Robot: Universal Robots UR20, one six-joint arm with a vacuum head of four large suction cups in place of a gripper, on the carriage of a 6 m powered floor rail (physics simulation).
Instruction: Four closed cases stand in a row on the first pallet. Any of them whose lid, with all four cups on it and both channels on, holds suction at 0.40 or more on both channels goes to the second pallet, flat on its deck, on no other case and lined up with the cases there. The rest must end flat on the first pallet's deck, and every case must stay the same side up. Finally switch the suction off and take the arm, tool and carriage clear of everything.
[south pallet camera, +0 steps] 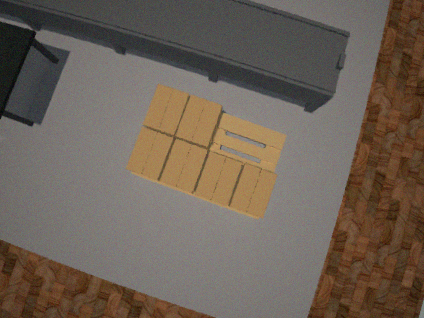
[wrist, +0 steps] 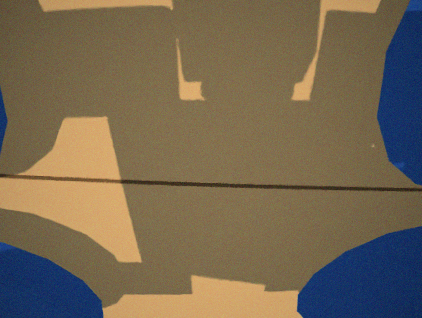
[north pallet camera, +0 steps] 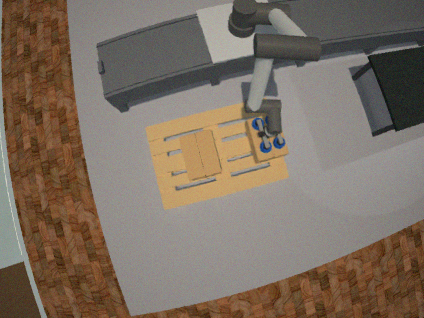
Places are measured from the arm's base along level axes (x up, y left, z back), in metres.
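Where they show: end effector, tool point: [wrist: 197,219]; arm's base, origin of the base link: [north pallet camera: 241,27].
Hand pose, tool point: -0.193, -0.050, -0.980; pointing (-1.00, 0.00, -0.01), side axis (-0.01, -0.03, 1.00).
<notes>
Each offset is from my tool point to the top centre of the thing, as dx, dy, dz. Level surfaces: height alone.
Two closed cases show on the first pallet [north pallet camera: 225,187]. One tan case @[-0.019, -0.610, -0.012] [north pallet camera: 201,155] lies flat left of the pallet's middle. The other case @[-0.019, -0.003, -0.019] [north pallet camera: 260,156] [wrist: 225,140] lies at the pallet's right end. My suction tool [north pallet camera: 268,133] [wrist: 210,195] is over that case, its four blue cups at the lid. In the wrist view the lid's dark seam runs between the cups under the tool's shadow. Whether the suction is on does not show. On the second pallet [south pallet camera: 252,128] several cases lie flat, such as the upper one [south pallet camera: 199,120] and the right one [south pallet camera: 253,192].
The grey floor rail [north pallet camera: 155,52] [south pallet camera: 210,37] runs behind both pallets. The arm's white carriage [north pallet camera: 220,35] is on it behind the first pallet. A dark table @[dx +0.152] [north pallet camera: 405,90] [south pallet camera: 12,65] stands between the pallets.
</notes>
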